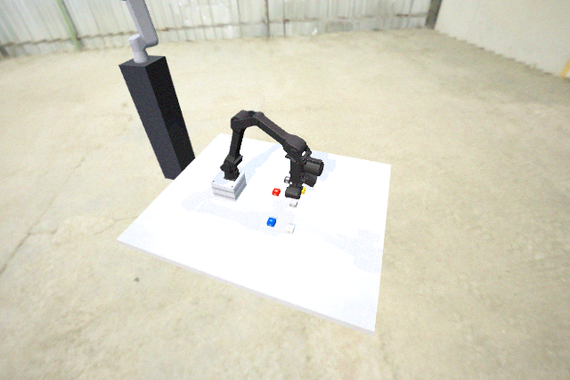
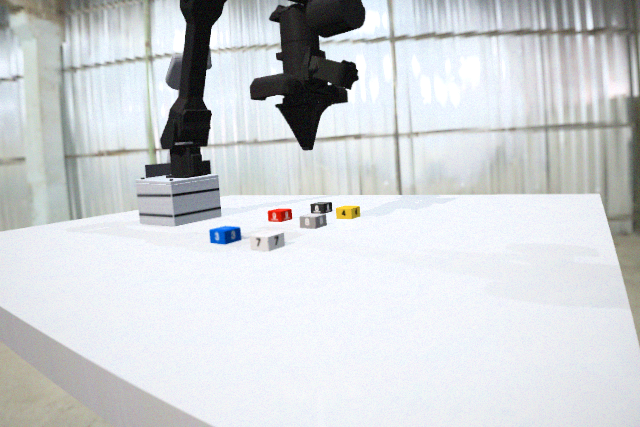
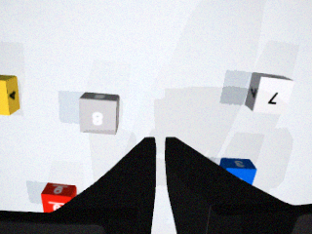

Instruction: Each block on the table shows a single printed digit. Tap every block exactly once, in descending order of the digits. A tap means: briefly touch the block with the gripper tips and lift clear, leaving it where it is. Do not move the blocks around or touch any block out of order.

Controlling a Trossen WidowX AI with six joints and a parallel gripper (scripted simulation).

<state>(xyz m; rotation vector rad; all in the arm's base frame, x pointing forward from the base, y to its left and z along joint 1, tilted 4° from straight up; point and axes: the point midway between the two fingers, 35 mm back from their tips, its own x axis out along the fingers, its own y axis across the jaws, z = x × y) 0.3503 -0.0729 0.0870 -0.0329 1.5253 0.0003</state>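
Now: gripper tip 100 mm past the black block, 200 mm to the right of it and 110 mm above it. Also, from my gripper tip: grey block marked 8: 30 mm behind, 50 mm to the left, 110 mm below; blue 3 block: 100 mm behind, 90 mm to the right, 110 mm below; white block: 10 mm behind, 100 mm to the right, 110 mm below.
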